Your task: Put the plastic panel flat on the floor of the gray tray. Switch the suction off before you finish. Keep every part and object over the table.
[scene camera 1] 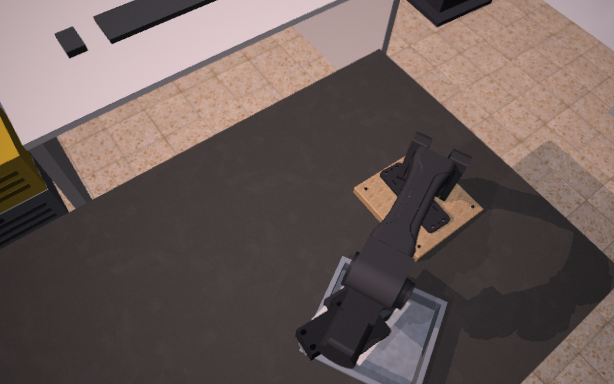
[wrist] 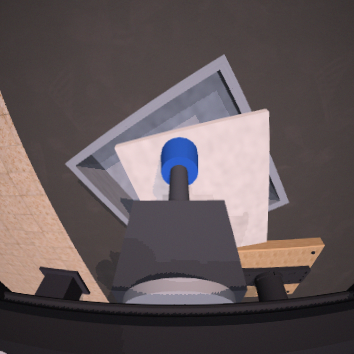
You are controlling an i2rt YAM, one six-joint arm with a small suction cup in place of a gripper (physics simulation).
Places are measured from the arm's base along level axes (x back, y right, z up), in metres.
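Where they show: end effector, tool point: (wrist: pixel 178 147); arm's base, origin of the base link: (wrist: pixel 265 274).
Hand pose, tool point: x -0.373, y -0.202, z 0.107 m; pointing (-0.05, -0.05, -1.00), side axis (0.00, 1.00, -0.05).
Note:
Things, the pixels of their top centre, and the offset from my tool point.
- plastic panel, middle of its top: (wrist: pixel 206 209) (scene camera 1: pixel 362 310) dx +0.058, dy +0.027, dz +0.013 m
- gray tray, middle of its top: (wrist: pixel 180 183) (scene camera 1: pixel 376 325) dx +0.090, dy -0.001, dz -0.076 m
The plastic panel (wrist: pixel 230 150) is a thin, pale, square plate. It hangs on my blue suction cup (wrist: pixel 179 155), which is on its upper face near one edge. The gray tray (scene camera 1: pixel 435 340) (wrist: pixel 147 109) stands on the dark table. In the wrist view the panel covers much of the tray, is turned relative to its walls and reaches past the rim at the lower right. It appears to be above the rim; the exact height cannot be told. In scene camera 1 the arm hides the cup and most of the panel.
A wooden board (scene camera 1: pixel 377 197) (wrist: pixel 295 256) bearing the arm's black base plate (scene camera 1: pixel 435 220) lies beside the tray. The dark table's edge (scene camera 1: pixel 480 135) runs along the right. A white table (scene camera 1: pixel 165 55) and a yellow crate (scene camera 1: pixel 22 180) stand beyond the dark table.

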